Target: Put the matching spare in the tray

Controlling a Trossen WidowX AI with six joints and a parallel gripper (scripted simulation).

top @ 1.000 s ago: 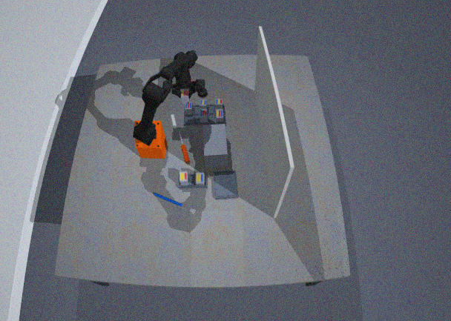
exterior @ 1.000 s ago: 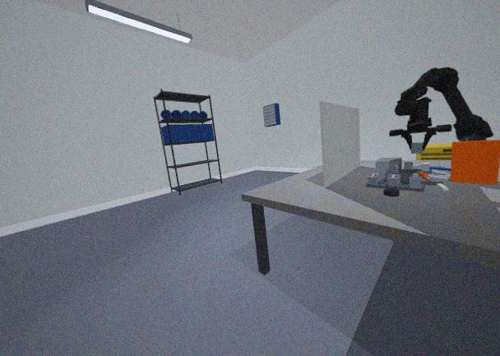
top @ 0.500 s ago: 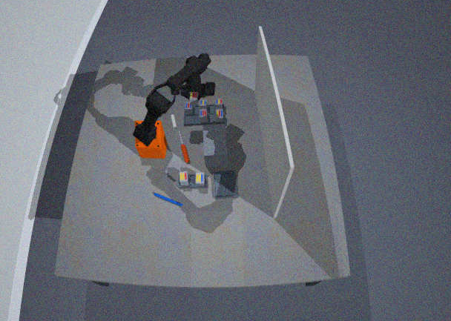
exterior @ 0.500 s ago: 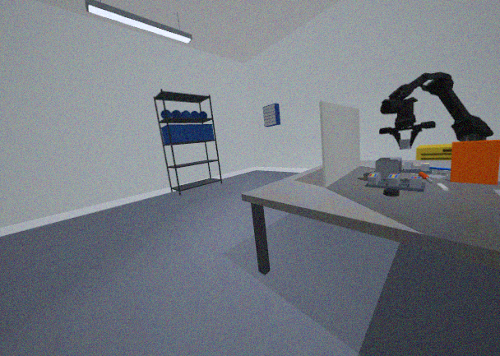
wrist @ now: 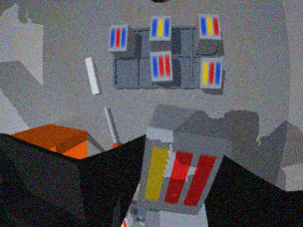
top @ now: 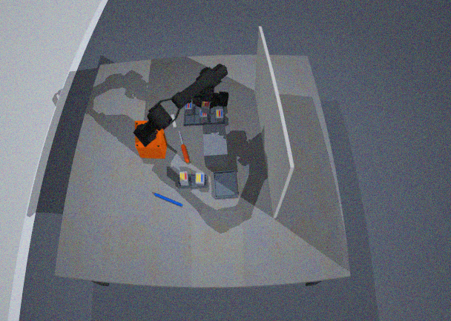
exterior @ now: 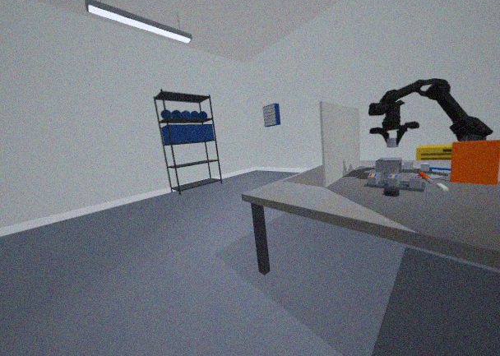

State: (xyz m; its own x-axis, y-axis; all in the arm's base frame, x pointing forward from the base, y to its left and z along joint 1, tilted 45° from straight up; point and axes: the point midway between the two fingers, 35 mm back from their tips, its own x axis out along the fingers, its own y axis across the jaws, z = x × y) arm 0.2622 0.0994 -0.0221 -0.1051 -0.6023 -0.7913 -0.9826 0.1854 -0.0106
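Right now my gripper tip is 70 mm short of the grey square tray, 280 mm to the left of it and 180 mm above it. The rest, counted from my gripper tip: tall grey panel: 260 mm ahead, 100 mm to the right, 40 mm above; then grey spare block: 20 mm above; then white cable tie bundle: 170 mm behind, 70 mm to the left, 180 mm below.
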